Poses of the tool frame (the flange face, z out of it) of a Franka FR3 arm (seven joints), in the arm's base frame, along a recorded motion.
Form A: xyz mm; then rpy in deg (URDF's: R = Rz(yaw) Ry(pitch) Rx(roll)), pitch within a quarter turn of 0, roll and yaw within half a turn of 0.
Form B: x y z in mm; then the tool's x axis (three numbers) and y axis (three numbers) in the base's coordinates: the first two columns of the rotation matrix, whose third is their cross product. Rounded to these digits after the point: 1 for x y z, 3 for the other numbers.
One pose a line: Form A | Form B
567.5 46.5 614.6 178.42 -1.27 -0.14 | 567.5 46.5 614.6 1.000 -0.002 0.022 -0.003 -1.000 0.028
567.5 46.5 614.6 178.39 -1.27 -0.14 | 567.5 46.5 614.6 1.000 -0.002 0.022 -0.003 -1.000 0.028
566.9 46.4 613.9 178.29 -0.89 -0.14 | 566.9 46.4 613.9 1.000 -0.002 0.016 -0.003 -1.000 0.030
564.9 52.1 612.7 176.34 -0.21 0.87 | 564.9 52.1 612.7 1.000 0.015 0.004 0.015 -0.998 0.064
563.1 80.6 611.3 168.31 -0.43 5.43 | 563.1 80.6 611.3 0.995 0.095 0.008 0.091 -0.975 0.203
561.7 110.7 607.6 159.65 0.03 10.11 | 561.7 110.7 607.6 0.984 0.176 -0.001 0.165 -0.923 0.348
